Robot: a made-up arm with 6 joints. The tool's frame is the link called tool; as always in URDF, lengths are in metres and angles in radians. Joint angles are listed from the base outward. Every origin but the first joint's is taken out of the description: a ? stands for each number. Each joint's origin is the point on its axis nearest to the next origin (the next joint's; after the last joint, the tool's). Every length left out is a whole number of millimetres.
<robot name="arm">
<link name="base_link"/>
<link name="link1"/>
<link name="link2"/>
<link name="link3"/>
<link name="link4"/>
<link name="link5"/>
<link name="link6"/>
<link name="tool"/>
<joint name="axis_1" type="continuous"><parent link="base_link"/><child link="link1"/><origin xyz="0.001 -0.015 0.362" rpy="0 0 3.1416"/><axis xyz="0 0 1"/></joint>
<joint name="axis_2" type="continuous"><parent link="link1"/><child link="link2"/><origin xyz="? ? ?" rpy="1.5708 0 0"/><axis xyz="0 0 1"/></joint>
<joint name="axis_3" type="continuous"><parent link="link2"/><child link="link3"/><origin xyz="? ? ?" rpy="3.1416 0 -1.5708"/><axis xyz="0 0 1"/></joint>
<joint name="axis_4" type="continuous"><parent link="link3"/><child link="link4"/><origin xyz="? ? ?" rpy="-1.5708 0 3.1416"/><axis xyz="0 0 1"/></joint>
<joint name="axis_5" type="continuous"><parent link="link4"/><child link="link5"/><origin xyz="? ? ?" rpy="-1.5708 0 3.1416"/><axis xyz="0 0 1"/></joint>
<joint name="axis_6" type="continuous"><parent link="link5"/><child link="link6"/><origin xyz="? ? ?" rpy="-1.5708 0 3.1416"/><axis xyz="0 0 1"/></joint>
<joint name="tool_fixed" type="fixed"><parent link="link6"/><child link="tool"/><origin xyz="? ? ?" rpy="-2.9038 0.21 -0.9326"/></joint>
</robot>
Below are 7 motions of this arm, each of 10 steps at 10 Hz.
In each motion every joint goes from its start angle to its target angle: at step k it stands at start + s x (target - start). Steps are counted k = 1, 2, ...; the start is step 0. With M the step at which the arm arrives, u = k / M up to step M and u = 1 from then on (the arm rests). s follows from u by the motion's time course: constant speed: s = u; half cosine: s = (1 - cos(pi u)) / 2; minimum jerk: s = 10 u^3 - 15 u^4 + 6 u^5.
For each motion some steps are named. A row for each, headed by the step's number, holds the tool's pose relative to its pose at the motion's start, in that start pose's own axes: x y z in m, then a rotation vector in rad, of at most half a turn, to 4 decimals.
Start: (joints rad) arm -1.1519 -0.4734 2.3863 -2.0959 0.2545 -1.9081
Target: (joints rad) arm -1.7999 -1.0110 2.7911 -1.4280 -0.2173 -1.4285
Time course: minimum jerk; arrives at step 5
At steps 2, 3, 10:
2: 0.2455 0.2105 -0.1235 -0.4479 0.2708 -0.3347
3: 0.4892 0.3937 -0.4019 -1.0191 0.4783 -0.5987
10: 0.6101 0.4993 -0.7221 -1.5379 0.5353 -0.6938

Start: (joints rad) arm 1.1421 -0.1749 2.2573 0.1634 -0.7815 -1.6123
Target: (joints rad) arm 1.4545 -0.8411 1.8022 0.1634 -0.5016 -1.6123
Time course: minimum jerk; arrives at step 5
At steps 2, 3, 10:
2: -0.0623 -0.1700 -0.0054 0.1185 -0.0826 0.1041
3: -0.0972 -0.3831 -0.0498 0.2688 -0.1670 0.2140
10: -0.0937 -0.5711 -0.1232 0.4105 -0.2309 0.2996

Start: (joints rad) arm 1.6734 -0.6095 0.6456 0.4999 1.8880 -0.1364
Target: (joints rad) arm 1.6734 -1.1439 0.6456 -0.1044 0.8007 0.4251
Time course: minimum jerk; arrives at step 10
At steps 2, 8, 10:
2: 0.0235 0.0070 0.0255 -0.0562 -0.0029 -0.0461
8: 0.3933 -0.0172 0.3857 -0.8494 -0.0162 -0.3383
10: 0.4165 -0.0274 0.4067 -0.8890 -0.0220 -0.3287

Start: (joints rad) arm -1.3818 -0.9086 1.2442 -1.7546 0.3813 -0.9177
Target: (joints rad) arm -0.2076 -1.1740 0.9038 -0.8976 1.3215 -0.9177
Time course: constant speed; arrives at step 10
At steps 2, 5, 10:
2: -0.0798 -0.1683 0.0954 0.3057 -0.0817 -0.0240
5: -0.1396 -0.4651 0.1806 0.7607 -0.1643 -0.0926
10: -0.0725 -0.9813 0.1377 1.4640 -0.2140 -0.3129

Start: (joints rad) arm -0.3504 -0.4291 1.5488 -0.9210 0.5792 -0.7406
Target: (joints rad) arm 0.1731 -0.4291 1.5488 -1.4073 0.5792 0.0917
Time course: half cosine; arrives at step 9
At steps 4, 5, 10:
4: 0.0923 -0.0576 0.0176 0.0473 0.2423 -0.1029
5: 0.1315 -0.0790 0.0192 0.0453 0.3464 -0.1368
10: 0.2237 -0.1233 0.0108 -0.0076 0.5871 -0.1868

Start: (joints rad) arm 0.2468 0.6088 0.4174 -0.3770 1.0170 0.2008
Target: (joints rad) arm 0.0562 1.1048 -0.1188 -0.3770 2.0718 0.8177
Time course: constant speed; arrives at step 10
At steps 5, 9, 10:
5: -0.0692 0.2611 -0.3232 -0.1705 0.0008 -0.5448
9: -0.0650 0.3539 -0.6226 -0.2838 -0.0550 -0.9798
10: -0.0578 0.3594 -0.6969 -0.3065 -0.0754 -1.0861

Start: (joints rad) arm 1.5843 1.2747 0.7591 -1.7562 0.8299 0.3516
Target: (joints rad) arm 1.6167 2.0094 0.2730 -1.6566 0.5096 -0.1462
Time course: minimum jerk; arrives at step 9
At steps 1, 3, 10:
1: 0.0067 0.0113 -0.0003 -0.0088 0.0025 -0.0044
3: 0.1350 0.1927 -0.0214 -0.1611 0.0553 -0.0772
10: 0.7719 0.5735 -0.3500 -0.7340 0.4755 -0.3534

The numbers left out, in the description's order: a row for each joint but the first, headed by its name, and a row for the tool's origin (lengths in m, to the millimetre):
axis_2: 0.02 0.017 0
axis_3: 0.003 0.631 0
axis_4: -0.018 0.641 0
axis_5: 0.028 -0.075 0
axis_6: -0.009 0.015 0
tool: 0.006 0.029 0

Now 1 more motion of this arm.
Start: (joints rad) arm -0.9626 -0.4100 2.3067 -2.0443 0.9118 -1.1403
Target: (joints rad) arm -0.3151 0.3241 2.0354 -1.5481 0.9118 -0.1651
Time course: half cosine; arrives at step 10
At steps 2, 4, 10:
2: 0.0160 -0.0910 0.0617 0.0581 -0.0589 -0.1607
4: 0.0537 -0.3510 0.1601 0.2051 -0.1311 -0.5997
10: 0.1564 -0.9910 -0.0397 0.3370 0.2310 -1.7313

